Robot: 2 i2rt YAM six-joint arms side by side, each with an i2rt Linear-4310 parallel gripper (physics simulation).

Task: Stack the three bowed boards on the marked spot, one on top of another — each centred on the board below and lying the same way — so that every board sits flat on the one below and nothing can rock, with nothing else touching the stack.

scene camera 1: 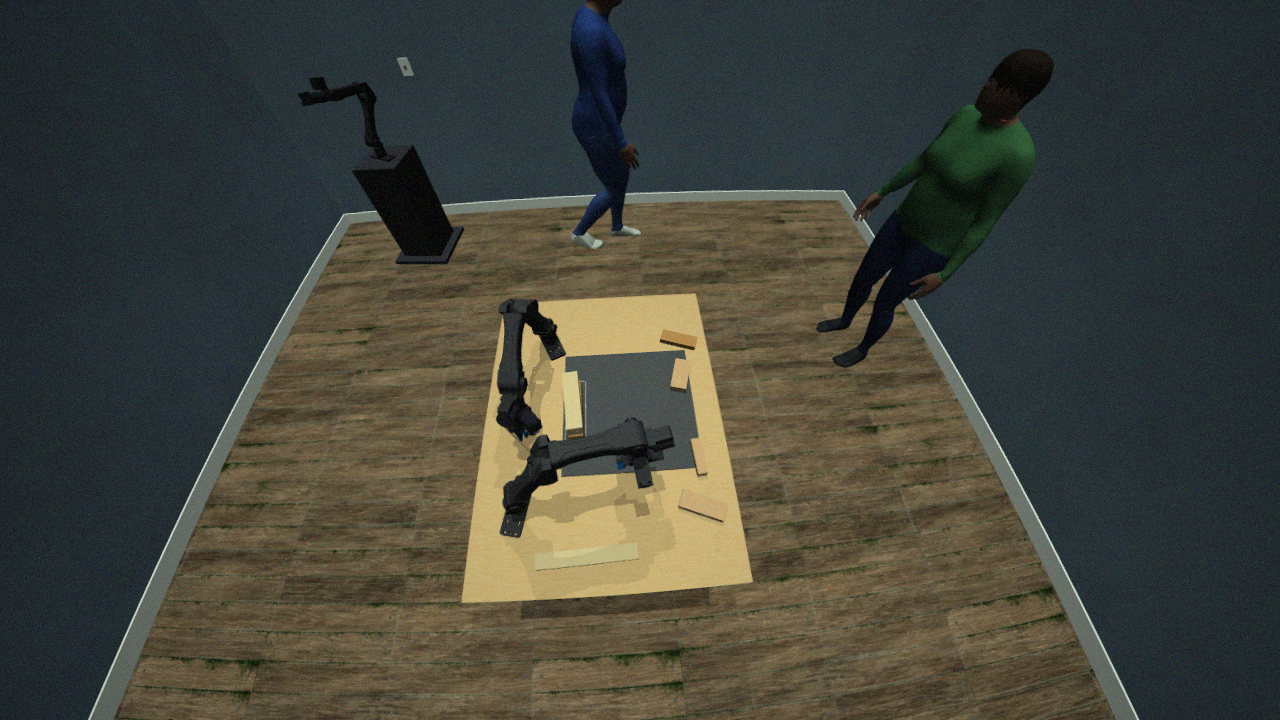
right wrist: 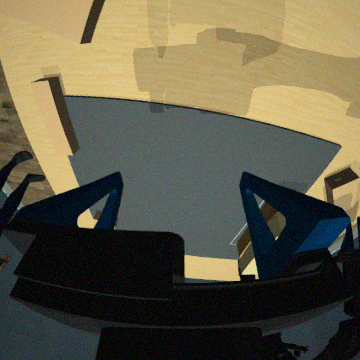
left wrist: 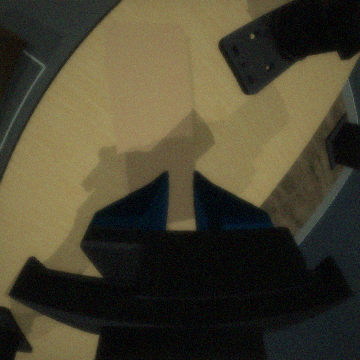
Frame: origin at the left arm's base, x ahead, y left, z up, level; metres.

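Seen in the pictures: left gripper, fingertip midpoint: (scene camera 1: 523, 438) (right wrist: 352, 216) (left wrist: 180, 177); right gripper, fingertip midpoint: (right wrist: 180, 178); left arm's base, link origin: (scene camera 1: 550, 340) (left wrist: 6, 329); right arm's base, link origin: (scene camera 1: 518, 505) (left wrist: 283, 35).
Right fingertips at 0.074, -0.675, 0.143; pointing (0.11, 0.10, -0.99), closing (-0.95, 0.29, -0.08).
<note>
Pixels of each thing's middle, then the offset from my right fingertips to it, as dx, dy, dz. "spot": a spot on its surface instead. Level surfaces: height alone.
- pinkish flat block, body centre: (left wrist: 154, 168) (right wrist: 339, 207) (scene camera 1: 528, 439) -0.306, +0.285, -0.124
- grey mat, surface height: dz -0.137
- mat's edge, surface spot: (right wrist: 55, 115) (scene camera 1: 696, 458) spot: +0.190, -0.067, -0.114
A long pale board (scene camera 1: 571, 402) (right wrist: 248, 268) lies on the marked outline (scene camera 1: 585, 398) (left wrist: 44, 66), over darker brown wood (scene camera 1: 576, 436) (right wrist: 244, 245); how many boards are there I cannot tell. Another long pale board (scene camera 1: 586, 556) lies on the table near the front edge. My left gripper (scene camera 1: 521, 436) (left wrist: 180, 177) is nearly closed with nothing between its fingers, left of the stack. A pinkish flat block (left wrist: 150, 80) shows beyond its tips. My right gripper (scene camera 1: 623, 464) (right wrist: 180, 178) is wide open and empty over the near part of the grey mat (scene camera 1: 635, 402) (right wrist: 170, 150).
Short wooden blocks lie along the table's right side: one at the back (scene camera 1: 678, 339), one on the mat (scene camera 1: 680, 374), one at the mat's edge (scene camera 1: 699, 456) (right wrist: 55, 115) and one nearer the front (scene camera 1: 702, 505) (right wrist: 45, 20). Two people stand beyond the table (scene camera 1: 617, 317).
</note>
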